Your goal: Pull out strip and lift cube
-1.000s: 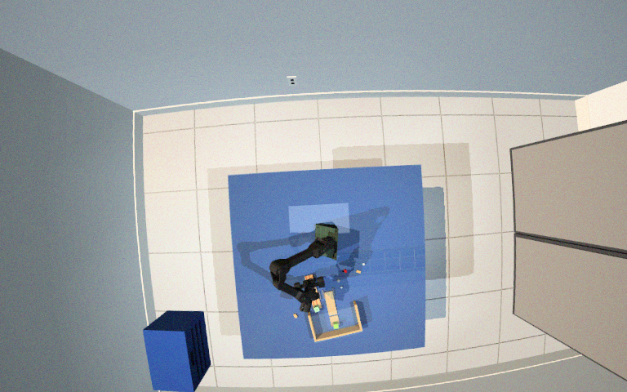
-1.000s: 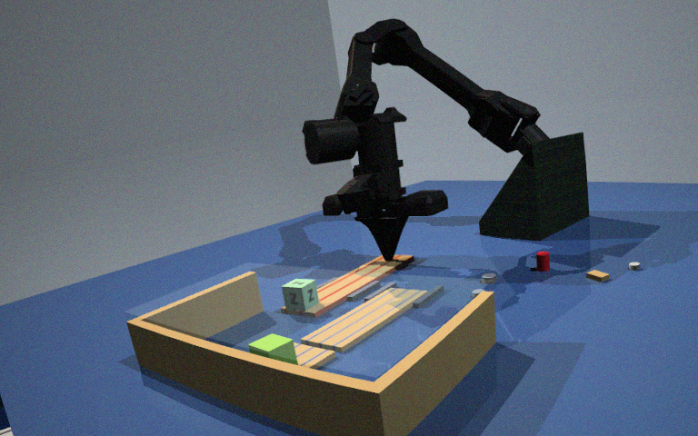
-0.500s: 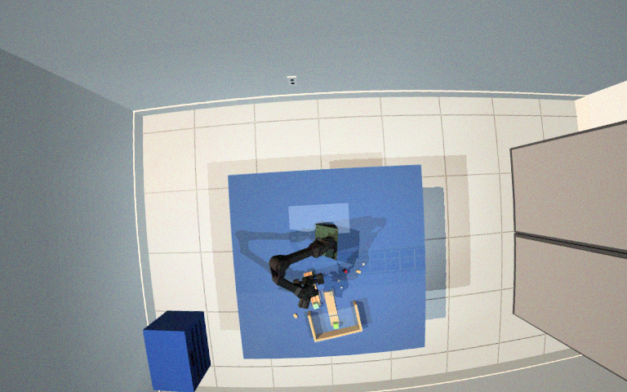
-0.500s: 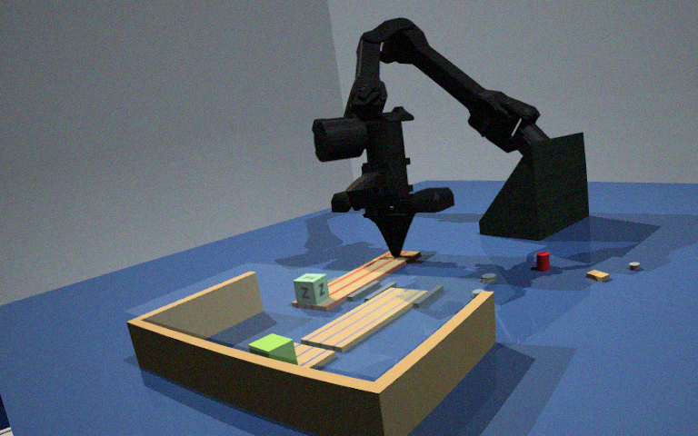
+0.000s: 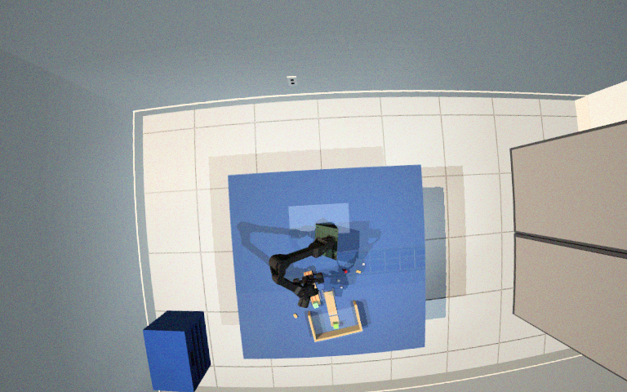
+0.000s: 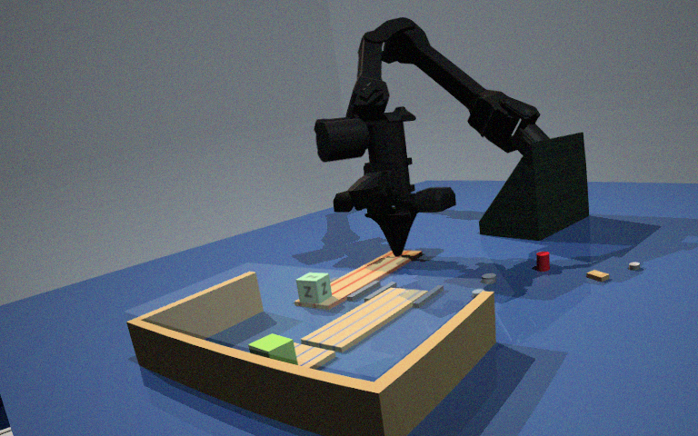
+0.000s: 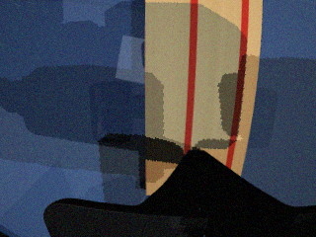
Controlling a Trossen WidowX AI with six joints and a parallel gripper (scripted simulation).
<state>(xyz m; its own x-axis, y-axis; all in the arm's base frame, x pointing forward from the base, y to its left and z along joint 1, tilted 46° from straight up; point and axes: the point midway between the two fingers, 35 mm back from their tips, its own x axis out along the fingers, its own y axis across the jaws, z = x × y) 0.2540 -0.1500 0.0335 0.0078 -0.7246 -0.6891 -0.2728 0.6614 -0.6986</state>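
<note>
Now: gripper tip 19 cm short of the cube, 5 cm to the right of it and 2 cm below it. Also, from my gripper tip: red cylinder 4 cm behind, 24 cm to the left, 1 cm above.
</note>
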